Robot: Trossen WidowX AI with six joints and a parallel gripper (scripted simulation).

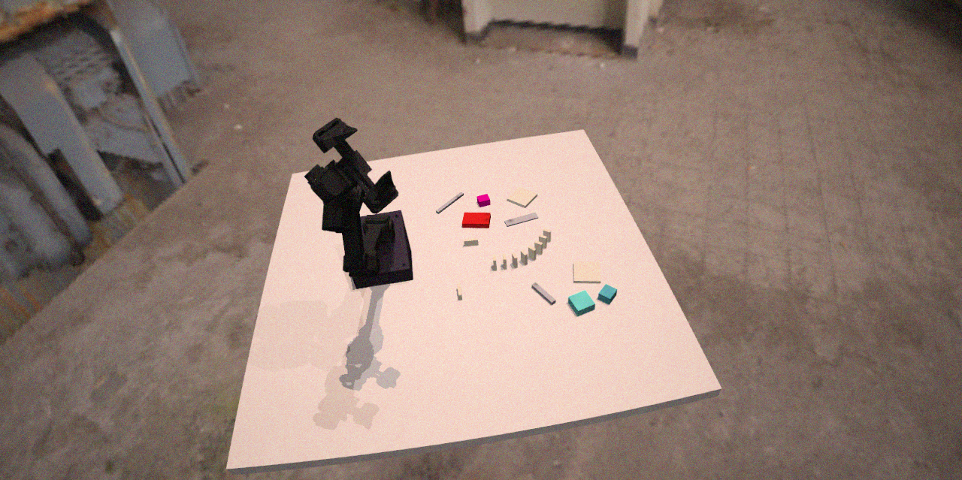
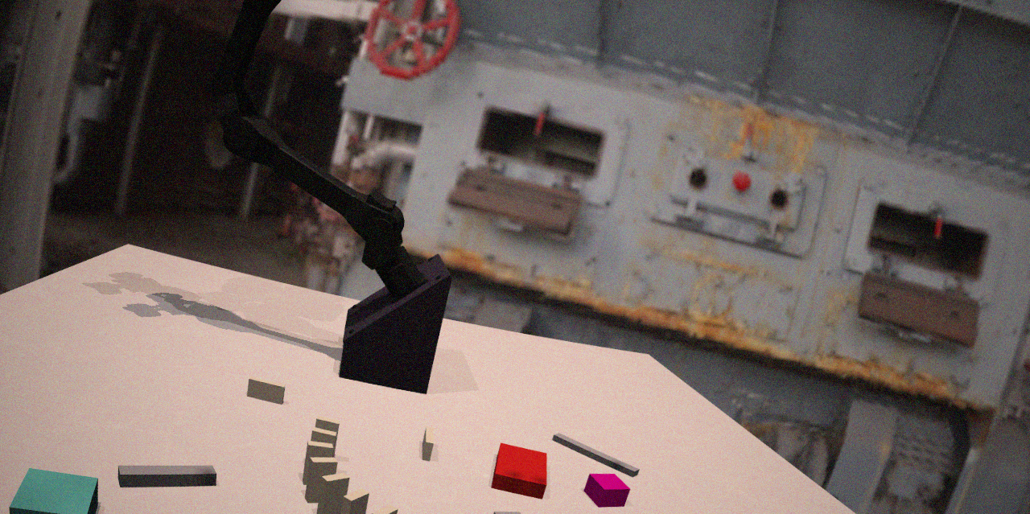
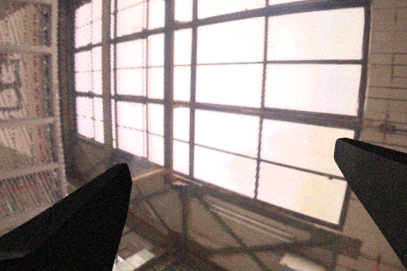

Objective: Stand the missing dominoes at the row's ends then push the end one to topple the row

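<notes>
Now: the red block 22 cm ahead of my gripper tip, 61 cm to the left of it and 74 cm below it. Also, from my gripper tip: grey bar 38 cm ahead, 58 cm to the left, 74 cm below; magenta cube 26 cm ahead, 71 cm to the left, 73 cm below.
</notes>
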